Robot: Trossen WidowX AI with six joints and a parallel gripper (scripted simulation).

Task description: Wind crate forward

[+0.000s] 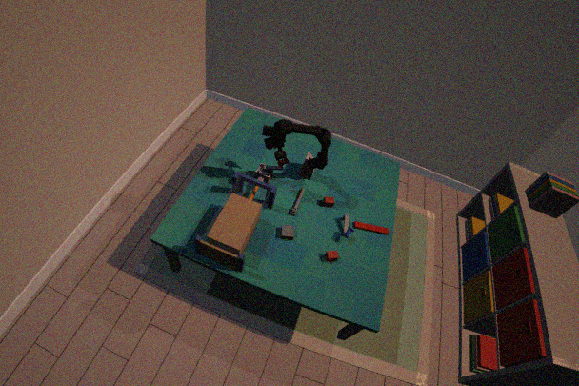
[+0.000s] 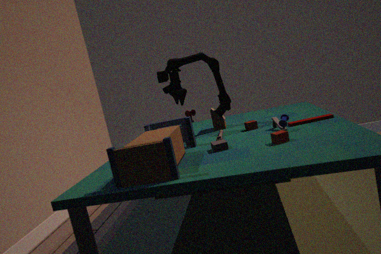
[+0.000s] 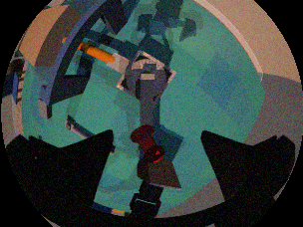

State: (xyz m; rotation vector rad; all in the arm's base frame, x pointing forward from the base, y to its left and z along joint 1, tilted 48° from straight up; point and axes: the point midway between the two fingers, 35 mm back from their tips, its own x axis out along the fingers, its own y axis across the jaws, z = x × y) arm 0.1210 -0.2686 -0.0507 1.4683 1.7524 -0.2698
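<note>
The red-knobbed handle lies 11 cm below my gripper tip and 1 cm to the left of it. Round my gripper tip: red knob: 8 cm below, 5 cm to the left, 2 cm behind; winch: 19 cm below, 5 cm to the right, 1 cm ahead; steel frame: 19 cm ahead, 11 cm below, 6 cm to the right.
</note>
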